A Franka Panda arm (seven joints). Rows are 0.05 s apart.
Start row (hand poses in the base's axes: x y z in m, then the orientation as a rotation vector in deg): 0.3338 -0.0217 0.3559 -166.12 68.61 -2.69
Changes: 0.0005 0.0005 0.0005 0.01 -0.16 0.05; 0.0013 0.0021 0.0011 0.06 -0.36 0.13; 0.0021 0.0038 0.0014 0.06 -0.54 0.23; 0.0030 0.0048 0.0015 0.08 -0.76 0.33; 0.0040 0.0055 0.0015 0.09 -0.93 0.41; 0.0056 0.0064 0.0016 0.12 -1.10 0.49; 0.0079 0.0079 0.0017 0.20 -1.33 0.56; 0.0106 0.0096 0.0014 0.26 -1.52 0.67; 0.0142 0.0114 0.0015 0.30 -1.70 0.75; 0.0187 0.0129 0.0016 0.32 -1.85 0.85; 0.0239 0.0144 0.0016 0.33 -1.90 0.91; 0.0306 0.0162 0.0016 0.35 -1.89 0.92
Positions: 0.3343 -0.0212 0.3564 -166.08 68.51 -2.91; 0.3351 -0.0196 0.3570 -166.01 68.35 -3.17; 0.3359 -0.0179 0.3573 -166.00 68.18 -3.43; 0.3368 -0.0169 0.3574 -165.96 67.99 -3.74; 0.3378 -0.0162 0.3574 -165.93 67.84 -3.97; 0.3394 -0.0153 0.3575 -165.88 67.69 -4.20; 0.3417 -0.0138 0.3576 -165.77 67.53 -4.48; 0.3444 -0.0121 0.3573 -165.70 67.32 -4.71; 0.3480 -0.0103 0.3574 -165.65 67.17 -4.95; 0.3525 -0.0088 0.3575 -165.63 66.99 -5.15; 0.3577 -0.0073 0.3575 -165.63 66.89 -5.21; 0.3644 -0.0055 0.3575 -165.63 66.87 -5.19
